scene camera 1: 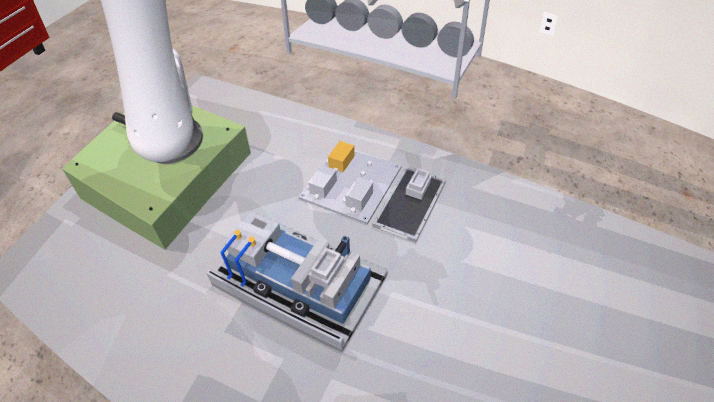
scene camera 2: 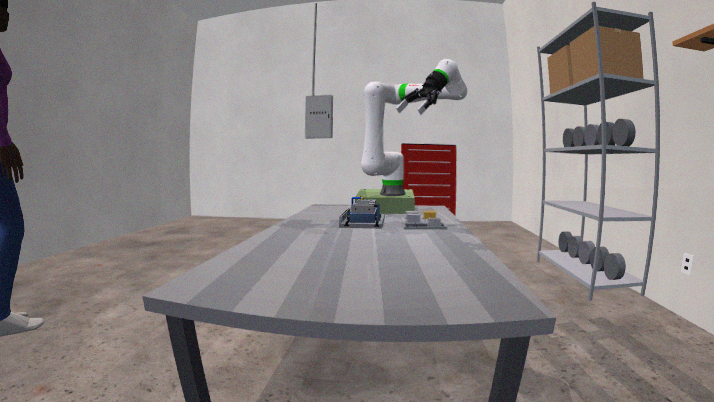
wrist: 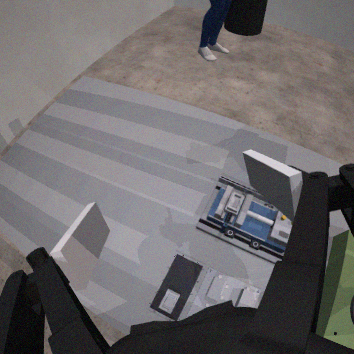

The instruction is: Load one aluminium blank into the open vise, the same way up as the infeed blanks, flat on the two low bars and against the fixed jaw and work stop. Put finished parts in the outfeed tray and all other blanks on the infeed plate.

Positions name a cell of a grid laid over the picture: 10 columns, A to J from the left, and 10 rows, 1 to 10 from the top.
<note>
The gripper (wrist: E6) is open and holds nothing. Further things: a dark outfeed tray (scene camera 1: F6) and an infeed plate (scene camera 1: F5).
The dark outfeed tray shows as well in the wrist view (wrist: F8). The infeed plate is seen too in the wrist view (wrist: G9).
</note>
